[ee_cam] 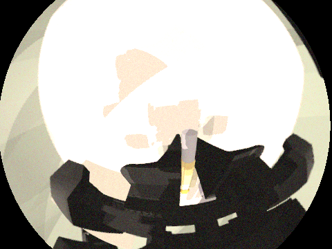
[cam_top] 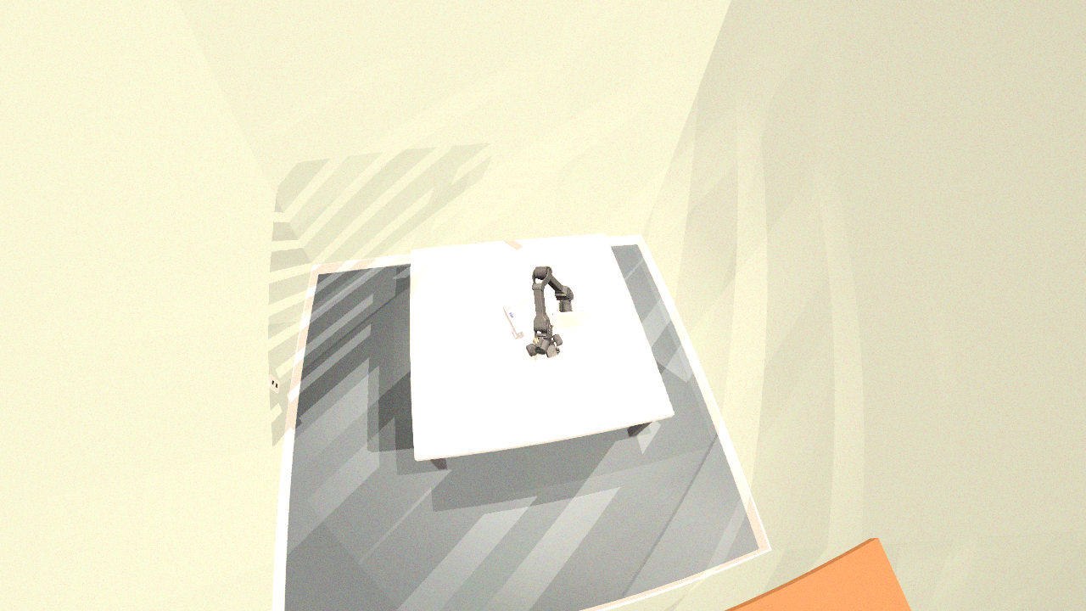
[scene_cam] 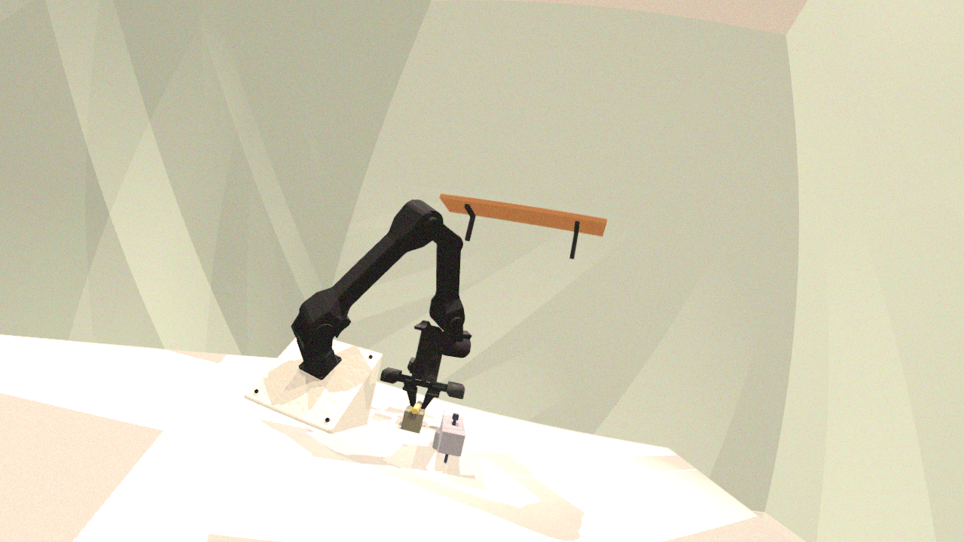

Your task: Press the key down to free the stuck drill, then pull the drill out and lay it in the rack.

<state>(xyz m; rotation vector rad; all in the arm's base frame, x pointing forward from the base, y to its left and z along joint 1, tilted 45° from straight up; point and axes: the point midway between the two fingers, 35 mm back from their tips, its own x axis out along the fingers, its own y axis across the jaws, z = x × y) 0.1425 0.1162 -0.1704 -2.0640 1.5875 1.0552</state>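
Right now the drill is 1 cm ahead of my gripper tip, 4 cm to the right of it and 3 cm above it. Round my gripper tip: light grey box (15 cm ahead, 18 cm to the right, 3 cm above); rack (2 cm ahead, 5 cm to the right, 1 cm above); small dark key (16 cm ahead, 20 cm to the right, 4 cm above).
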